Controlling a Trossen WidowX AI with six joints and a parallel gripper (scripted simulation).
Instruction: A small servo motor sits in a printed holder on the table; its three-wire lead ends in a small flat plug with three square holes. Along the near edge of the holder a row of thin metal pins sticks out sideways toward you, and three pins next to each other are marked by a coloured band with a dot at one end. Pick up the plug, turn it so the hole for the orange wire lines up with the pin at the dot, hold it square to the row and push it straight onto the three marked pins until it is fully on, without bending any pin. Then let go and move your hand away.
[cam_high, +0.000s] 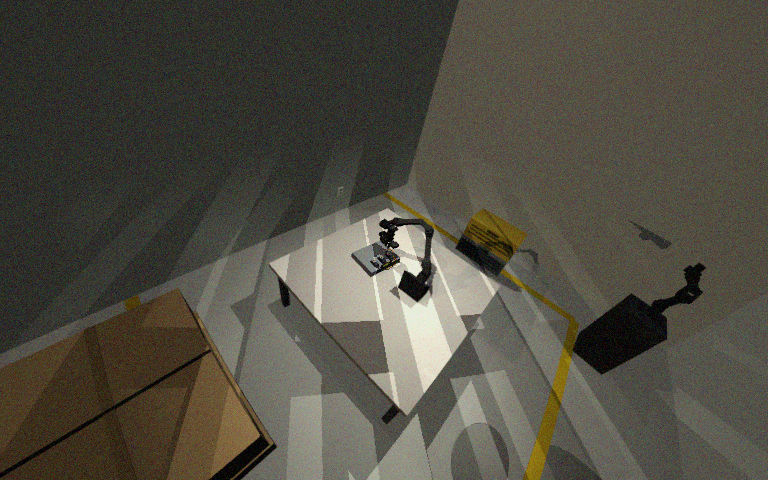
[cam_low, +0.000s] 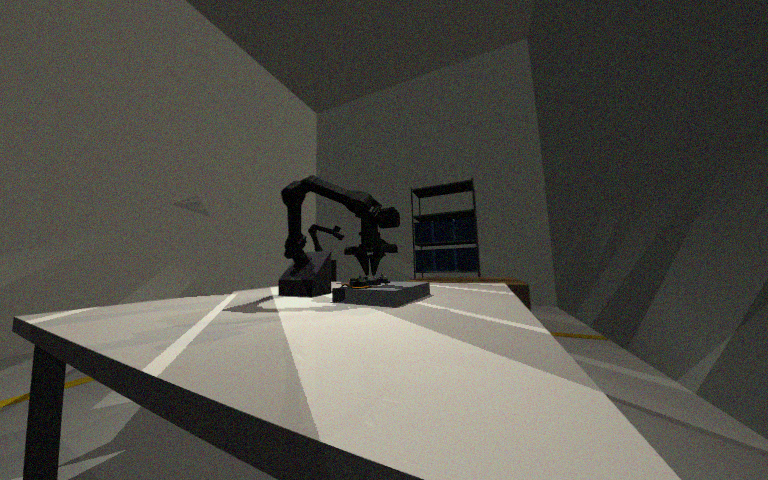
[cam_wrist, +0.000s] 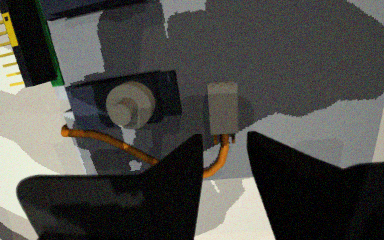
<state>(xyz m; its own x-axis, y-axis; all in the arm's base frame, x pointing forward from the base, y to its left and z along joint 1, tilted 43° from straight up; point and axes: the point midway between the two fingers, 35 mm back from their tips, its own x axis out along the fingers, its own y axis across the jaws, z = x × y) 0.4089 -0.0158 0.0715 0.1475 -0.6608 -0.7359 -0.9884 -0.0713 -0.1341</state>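
The yellow band lies 12 cm behind my gripper tip, 7 cm to the left of it and 1 cm below it. The rest, counted from my gripper tip: printed holder 10 cm to the left, 6 cm below, 4 cm ahead; then black pin header 12 cm behind, 9 cm to the left, 3 cm below; then servo 9 cm to the left, 7 cm behind, 4 cm below.
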